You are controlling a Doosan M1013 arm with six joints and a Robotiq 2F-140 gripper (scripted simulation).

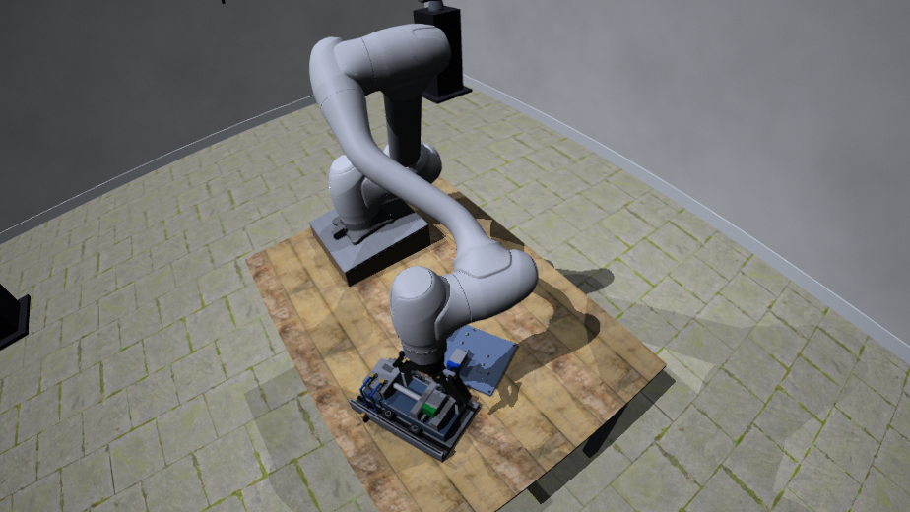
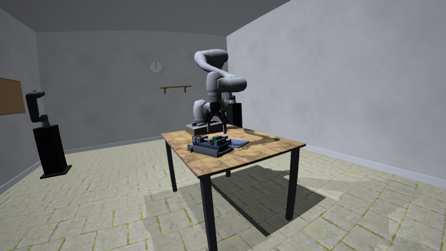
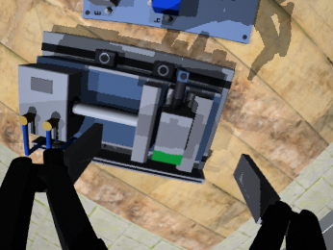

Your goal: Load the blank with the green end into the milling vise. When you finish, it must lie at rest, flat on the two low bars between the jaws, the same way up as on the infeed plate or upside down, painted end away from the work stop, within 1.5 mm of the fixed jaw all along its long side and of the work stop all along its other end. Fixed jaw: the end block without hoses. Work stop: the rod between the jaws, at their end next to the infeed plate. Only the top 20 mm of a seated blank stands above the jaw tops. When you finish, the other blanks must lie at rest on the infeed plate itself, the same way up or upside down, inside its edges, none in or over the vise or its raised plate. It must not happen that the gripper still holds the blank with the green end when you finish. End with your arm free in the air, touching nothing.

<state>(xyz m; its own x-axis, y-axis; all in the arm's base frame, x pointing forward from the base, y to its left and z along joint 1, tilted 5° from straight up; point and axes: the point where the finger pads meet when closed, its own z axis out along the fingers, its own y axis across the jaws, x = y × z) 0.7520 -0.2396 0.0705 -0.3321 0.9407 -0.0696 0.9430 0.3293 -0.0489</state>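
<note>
The work stop rod lies 2 cm behind my hand, 4 cm to the left of it and 6 cm below it. Round my hand: blue-ended blank (10 cm behind, 15 cm to the left, 13 cm below); then hose block (16 cm behind, 6 cm to the right, 7 cm below); then moving jaw (3 cm behind, 1 cm to the right, 7 cm below).
</note>
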